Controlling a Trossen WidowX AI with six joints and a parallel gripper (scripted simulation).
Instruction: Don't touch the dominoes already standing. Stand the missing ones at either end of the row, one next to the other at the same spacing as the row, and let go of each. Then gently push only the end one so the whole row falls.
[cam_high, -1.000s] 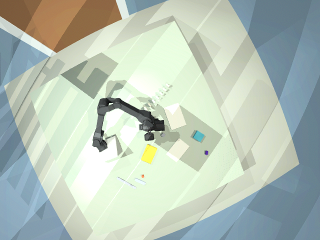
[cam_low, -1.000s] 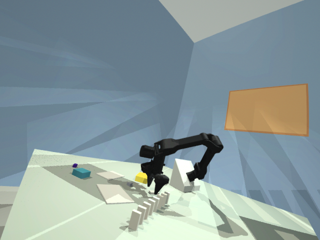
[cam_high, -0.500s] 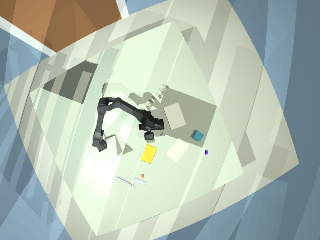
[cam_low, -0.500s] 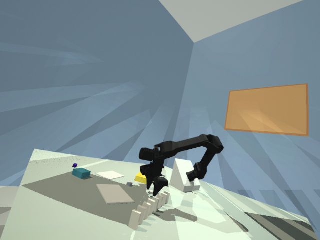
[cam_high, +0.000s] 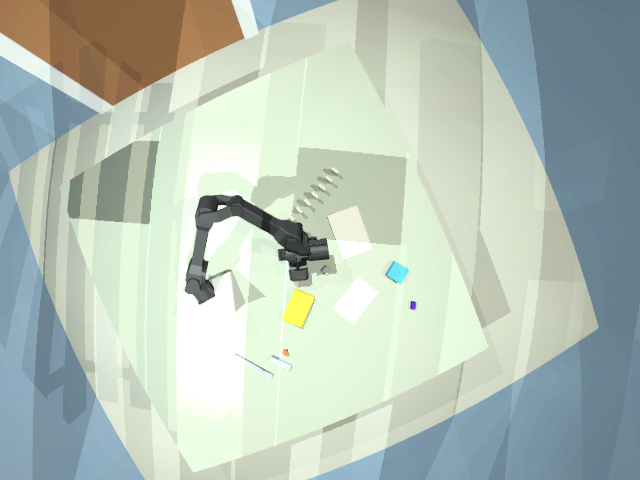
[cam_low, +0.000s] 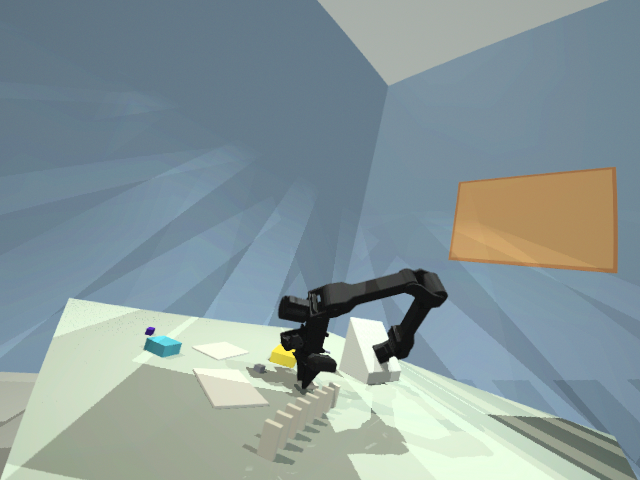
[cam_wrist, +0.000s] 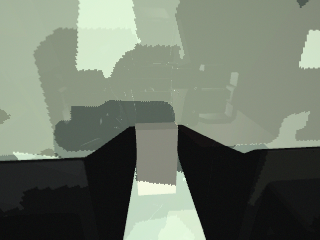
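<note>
Right now the yellow block is 9 cm behind my gripper tip, 17 cm to the right of it and 2 cm above it. From my gripper tip the other things lie so: orange cube 21 cm behind, 30 cm to the right, 1 cm above; then grey cube 6 cm ahead, 11 cm to the right, 1 cm above; then cyan block 27 cm ahead, 23 cm to the right, 1 cm above.
</note>
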